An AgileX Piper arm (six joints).
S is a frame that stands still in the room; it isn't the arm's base.
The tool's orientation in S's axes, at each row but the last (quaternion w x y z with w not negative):
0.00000, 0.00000, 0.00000, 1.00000
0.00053, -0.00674, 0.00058, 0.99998
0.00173, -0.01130, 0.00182, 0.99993
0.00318, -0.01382, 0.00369, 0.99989
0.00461, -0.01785, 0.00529, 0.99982
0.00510, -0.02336, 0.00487, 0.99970
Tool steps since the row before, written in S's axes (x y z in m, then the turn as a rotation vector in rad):
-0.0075, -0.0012, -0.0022, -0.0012, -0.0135, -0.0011
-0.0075, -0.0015, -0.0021, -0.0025, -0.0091, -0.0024
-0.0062, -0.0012, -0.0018, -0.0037, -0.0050, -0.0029
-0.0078, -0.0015, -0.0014, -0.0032, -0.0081, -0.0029
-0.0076, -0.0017, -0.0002, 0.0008, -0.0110, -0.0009
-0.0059, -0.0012, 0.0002, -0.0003, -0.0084, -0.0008
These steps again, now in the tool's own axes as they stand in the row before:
0.0075, 0.0012, -0.0022, 0.0012, 0.0135, -0.0011
0.0075, 0.0015, -0.0020, 0.0025, 0.0091, -0.0024
0.0062, 0.0012, -0.0017, 0.0037, 0.0050, -0.0028
0.0078, 0.0015, -0.0012, 0.0032, 0.0081, -0.0029
0.0076, 0.0018, 0.0001, -0.0009, 0.0110, -0.0010
0.0059, 0.0013, 0.0005, 0.0003, 0.0084, -0.0009

